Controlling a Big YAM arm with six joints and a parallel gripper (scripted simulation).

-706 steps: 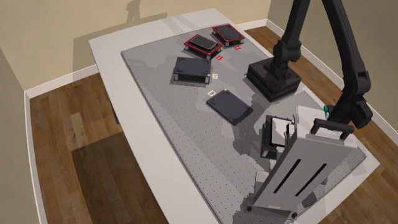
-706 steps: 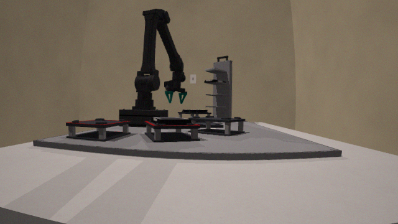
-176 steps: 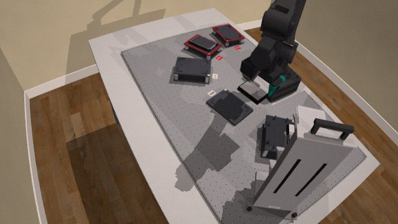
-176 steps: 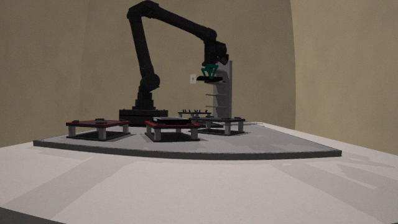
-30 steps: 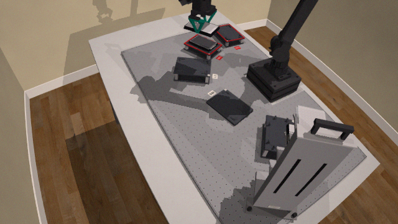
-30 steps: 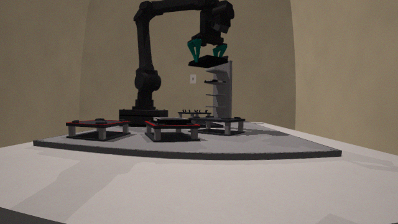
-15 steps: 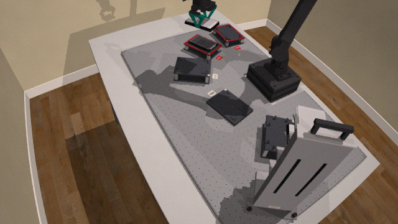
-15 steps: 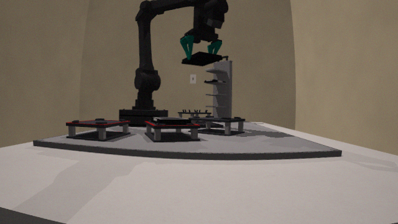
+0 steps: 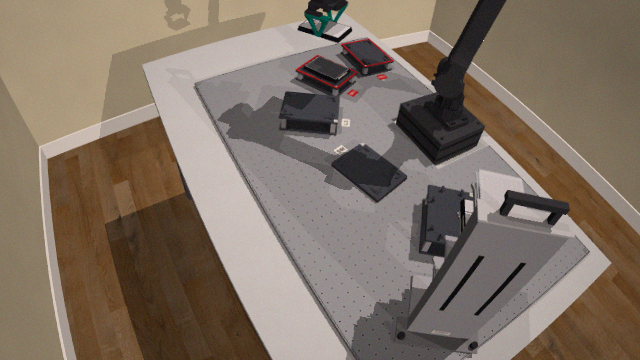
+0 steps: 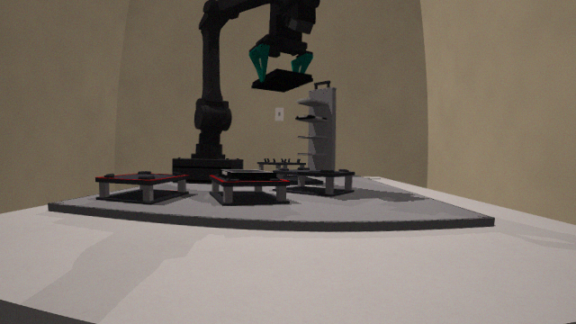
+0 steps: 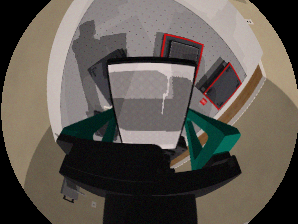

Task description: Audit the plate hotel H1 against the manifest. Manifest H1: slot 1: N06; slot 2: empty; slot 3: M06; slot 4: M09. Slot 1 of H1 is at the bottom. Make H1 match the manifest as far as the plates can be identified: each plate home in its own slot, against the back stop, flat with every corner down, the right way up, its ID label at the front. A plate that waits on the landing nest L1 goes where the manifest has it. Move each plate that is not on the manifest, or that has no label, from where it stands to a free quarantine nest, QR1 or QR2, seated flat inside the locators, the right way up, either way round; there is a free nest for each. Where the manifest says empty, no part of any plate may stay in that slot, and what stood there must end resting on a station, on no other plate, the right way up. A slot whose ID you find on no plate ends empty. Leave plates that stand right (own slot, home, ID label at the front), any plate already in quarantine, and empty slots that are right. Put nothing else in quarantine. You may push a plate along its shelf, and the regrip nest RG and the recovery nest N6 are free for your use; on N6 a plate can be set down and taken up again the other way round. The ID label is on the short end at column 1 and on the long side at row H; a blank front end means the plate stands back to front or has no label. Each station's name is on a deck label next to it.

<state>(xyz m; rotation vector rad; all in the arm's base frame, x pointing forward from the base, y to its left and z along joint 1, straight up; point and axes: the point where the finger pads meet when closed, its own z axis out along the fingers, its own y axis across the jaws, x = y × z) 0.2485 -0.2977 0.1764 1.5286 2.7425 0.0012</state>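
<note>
The red-rimmed quarantine nest lies 25 cm behind my hand, 21 cm below it and 12 cm to the right of it. Round my hand: white plate: 72 cm to the left, 10 cm ahead, 9 cm above; then H1 deck label: 74 cm to the left, 25 cm below, 1 cm behind; then plate hotel H1: 77 cm to the left, 15 cm ahead, 4 cm below.
</note>
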